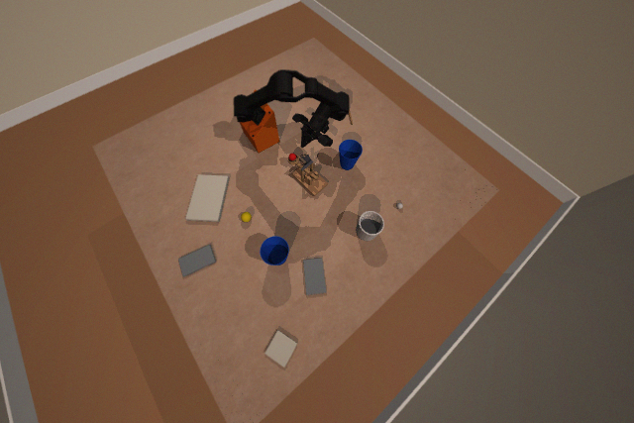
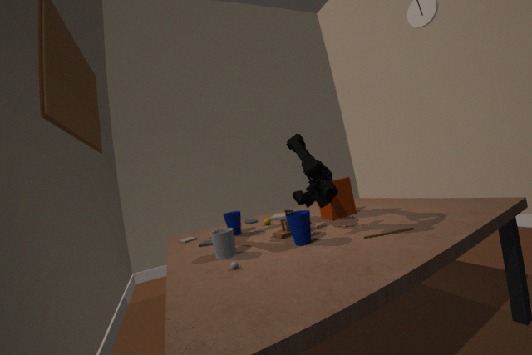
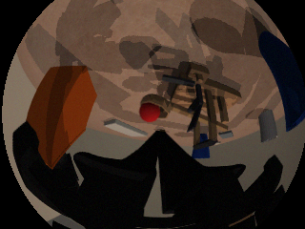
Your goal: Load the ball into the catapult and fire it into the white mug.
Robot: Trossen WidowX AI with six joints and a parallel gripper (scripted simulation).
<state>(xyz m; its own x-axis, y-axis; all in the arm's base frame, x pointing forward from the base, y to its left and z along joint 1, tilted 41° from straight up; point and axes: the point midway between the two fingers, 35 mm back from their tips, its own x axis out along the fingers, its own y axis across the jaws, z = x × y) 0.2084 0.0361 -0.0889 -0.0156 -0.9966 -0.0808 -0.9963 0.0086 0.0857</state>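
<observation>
My gripper tip is now 4 cm to the left of the red ball, 4 cm above it and 1 cm past it. Round my gripper tip: yellow ball 34 cm to the right, 9 cm below, 7 cm ahead; wooden catapult 6 cm ahead, 5 cm below, 2 cm to the right; thin stick 36 cm to the left, 10 cm below, 8 cm behind.
</observation>
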